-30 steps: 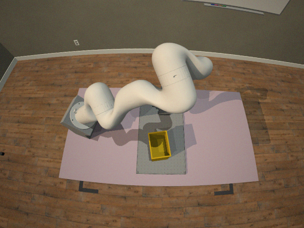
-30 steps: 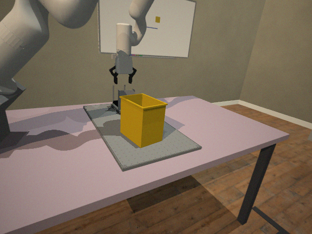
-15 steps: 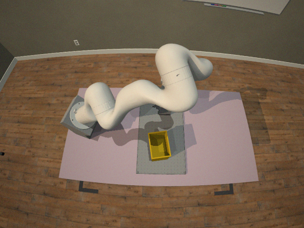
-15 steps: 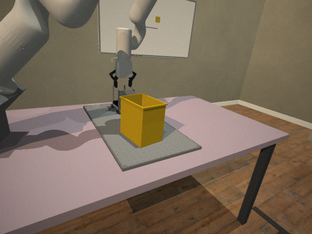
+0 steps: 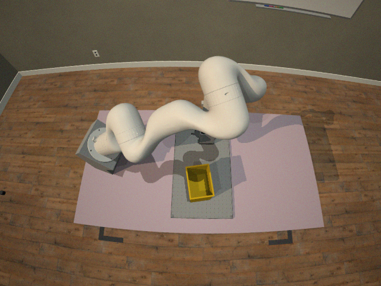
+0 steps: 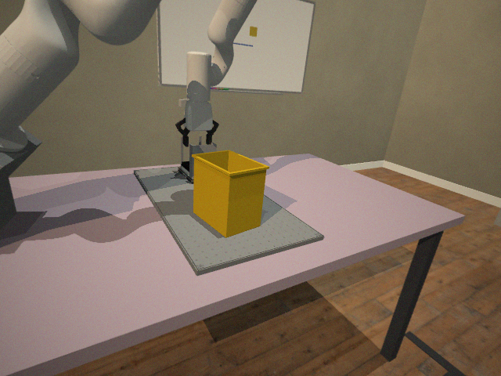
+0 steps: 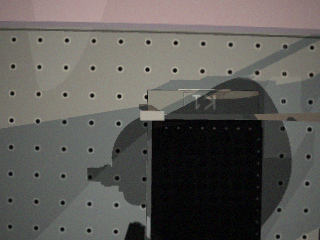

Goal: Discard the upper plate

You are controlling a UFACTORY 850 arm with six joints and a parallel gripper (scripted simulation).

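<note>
The black 96-well plate is 10 cm below my hand. Also, from my hand: yellow plastics bin W1: 37 cm to the right, 5 cm below; then light plate: 11 cm below.
</note>
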